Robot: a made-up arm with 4 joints. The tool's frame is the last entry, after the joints.
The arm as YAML. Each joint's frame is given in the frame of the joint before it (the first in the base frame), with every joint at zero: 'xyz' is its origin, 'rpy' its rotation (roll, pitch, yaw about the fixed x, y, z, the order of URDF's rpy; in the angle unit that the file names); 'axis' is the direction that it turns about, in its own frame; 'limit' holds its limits. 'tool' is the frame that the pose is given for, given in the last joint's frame.
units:
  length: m
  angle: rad
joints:
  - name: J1
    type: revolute
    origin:
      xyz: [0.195, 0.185, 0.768]
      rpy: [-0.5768, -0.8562, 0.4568]
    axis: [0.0, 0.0, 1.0]
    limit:
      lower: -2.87
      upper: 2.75
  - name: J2
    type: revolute
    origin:
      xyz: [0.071, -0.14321, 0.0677]
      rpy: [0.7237, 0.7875, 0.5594]
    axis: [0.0, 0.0, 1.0]
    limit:
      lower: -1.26
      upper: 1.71
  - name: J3
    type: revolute
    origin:
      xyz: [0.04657, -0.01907, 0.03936]
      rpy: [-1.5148, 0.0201, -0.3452]
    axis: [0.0, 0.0, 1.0]
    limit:
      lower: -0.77
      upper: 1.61
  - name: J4
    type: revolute
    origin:
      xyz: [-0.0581, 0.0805, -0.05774]
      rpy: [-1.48, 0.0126, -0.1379]
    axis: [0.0, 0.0, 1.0]
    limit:
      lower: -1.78
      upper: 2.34
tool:
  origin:
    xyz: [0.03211, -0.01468, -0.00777]
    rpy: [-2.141, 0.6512, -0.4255]
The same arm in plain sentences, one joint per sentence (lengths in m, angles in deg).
The arm has four revolute joints in a row. What follows holds with every joint at zero, and every direction is one of the base frame's.
The first joint lies 0.1950 m along +x and 0.1850 m along +y and 0.7680 m along +z from the base frame's origin and turns about the direction (-0.808771, 0.210192, 0.54928), from -164.44 to 157.56 deg.
The second joint lies 0.0130 m along -x and 0.0990 m along -y and 0.1420 m along +z from the first joint and turns about the direction (0.0437, 0.081799, 0.99569), from -72.19 to 97.98 deg.
The third joint lies 0.0520 m along +x and 0.0030 m along +y and 0.0370 m along +z from the second joint and turns about the direction (-0.039002, 0.998948, -0.024101), from -44.12 to 92.25 deg.
The fourth joint lies 0.0610 m along -x and 0.0620 m along -y and 0.0750 m along -z from the third joint and turns about the direction (0.0689, 0.0694, -0.995207), from -101.99 to 134.07 deg.
The tool frame, which is the frame that the pose is given for, lies 0.0310 m along +x and 0.0150 m along +y and 0.0110 m along +z from the fourth joint; its axes are the base frame's turned by roll 59.82, pitch -42.59 and yaw 24.53 deg (as in URDF: about the fixed x, then y, then z).

